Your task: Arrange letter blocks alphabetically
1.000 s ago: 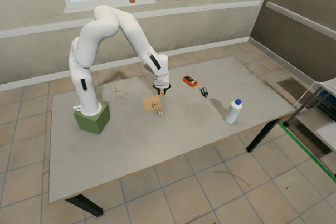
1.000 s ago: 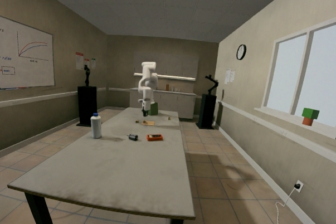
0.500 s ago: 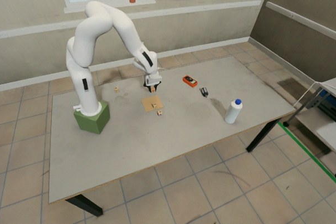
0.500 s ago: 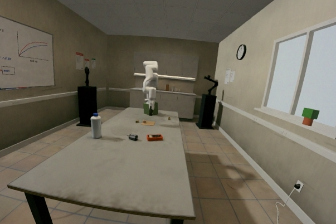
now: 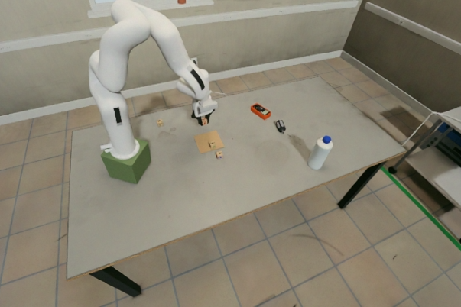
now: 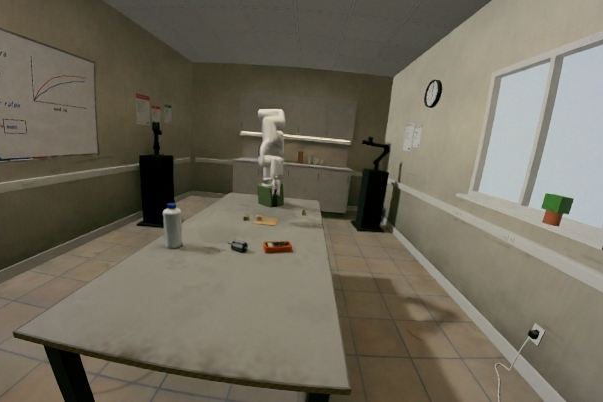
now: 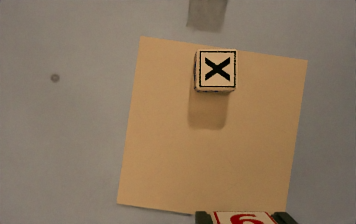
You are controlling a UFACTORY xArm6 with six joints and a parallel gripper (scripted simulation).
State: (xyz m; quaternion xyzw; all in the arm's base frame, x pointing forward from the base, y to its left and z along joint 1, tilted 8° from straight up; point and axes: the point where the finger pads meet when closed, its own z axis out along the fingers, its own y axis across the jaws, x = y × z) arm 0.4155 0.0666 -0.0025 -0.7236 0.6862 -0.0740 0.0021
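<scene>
My gripper is now 12 cm above the tan mat and 5 cm to the left of it. From my hand the other things lie so: white bottle (45 cm ahead, 44 cm to the right, 3 cm below); orange meter (41 cm ahead, 11 cm below, 4 cm to the left); small black object (44 cm ahead, 14 cm to the right, 10 cm below).
</scene>
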